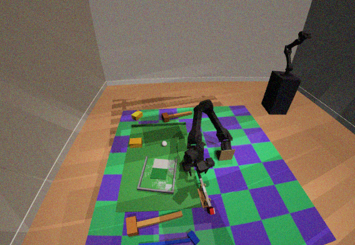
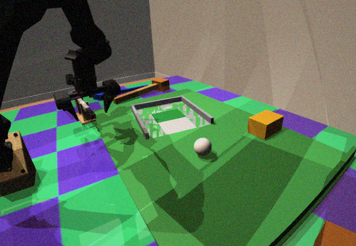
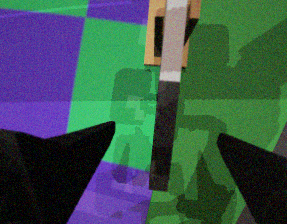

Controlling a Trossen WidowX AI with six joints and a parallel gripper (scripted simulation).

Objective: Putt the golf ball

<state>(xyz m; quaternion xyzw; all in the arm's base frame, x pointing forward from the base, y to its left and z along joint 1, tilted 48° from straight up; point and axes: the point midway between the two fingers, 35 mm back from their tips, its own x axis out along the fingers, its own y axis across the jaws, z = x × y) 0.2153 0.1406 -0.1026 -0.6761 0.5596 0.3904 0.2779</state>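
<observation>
My gripper tip is 110 mm to the right of the red putter, 30 mm past it and 10 mm below it. Also, from my gripper tip: blue putter: 360 mm to the left, 160 mm ahead, 40 mm below; then white golf ball: 280 mm to the right, 230 mm ahead, 30 mm below; then wooden stand: 130 mm to the left, 30 mm behind, 10 mm below.
</observation>
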